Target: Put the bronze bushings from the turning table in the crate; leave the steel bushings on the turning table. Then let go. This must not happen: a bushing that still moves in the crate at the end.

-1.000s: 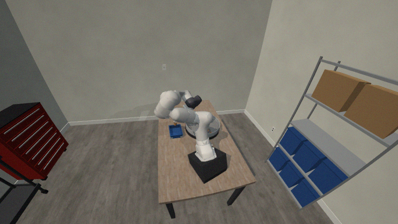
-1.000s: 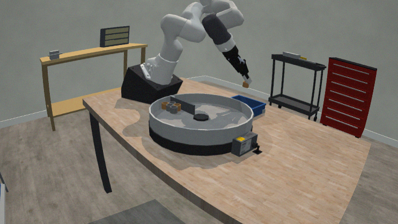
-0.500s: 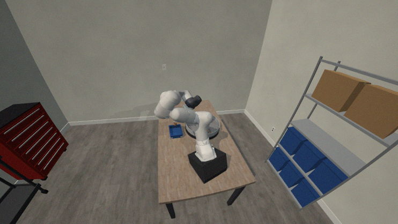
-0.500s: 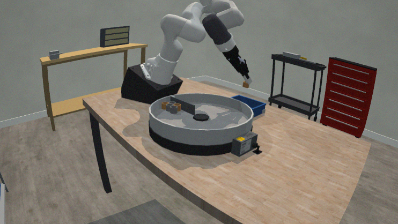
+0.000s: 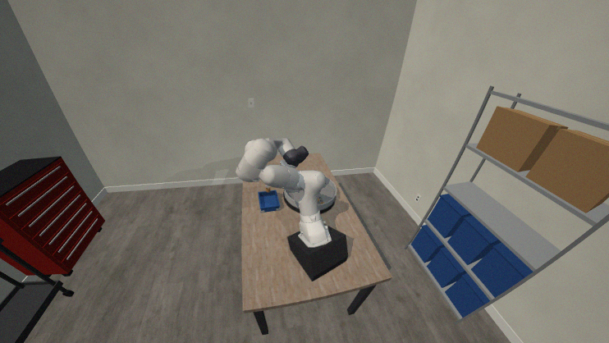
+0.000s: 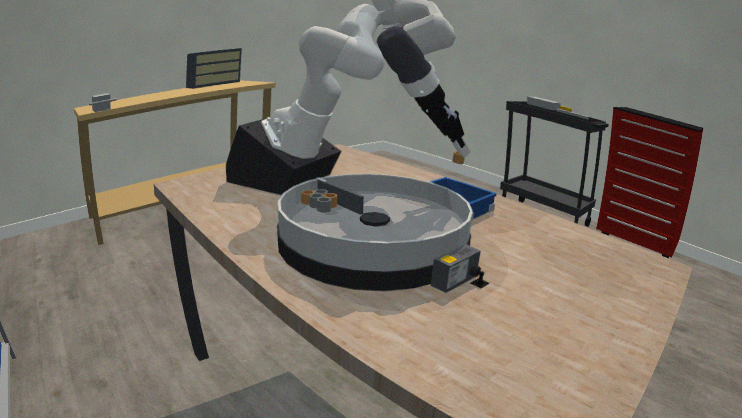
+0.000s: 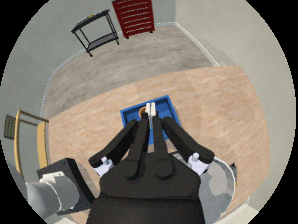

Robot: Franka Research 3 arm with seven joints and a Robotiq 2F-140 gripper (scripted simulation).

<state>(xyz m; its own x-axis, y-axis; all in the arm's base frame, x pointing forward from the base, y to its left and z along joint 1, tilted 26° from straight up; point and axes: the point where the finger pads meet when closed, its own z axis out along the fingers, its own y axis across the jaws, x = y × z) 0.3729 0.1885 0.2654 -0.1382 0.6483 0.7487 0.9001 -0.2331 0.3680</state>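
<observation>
Now: hand 1 cm past the blue crate, 1 cm to the right of it and 15 cm above it. The rest, counted from my hand: grey round turning table 3 cm ahead, 33 cm to the right, 13 cm below; then grey turning table 5 cm ahead, 33 cm to the right, 13 cm below.
</observation>
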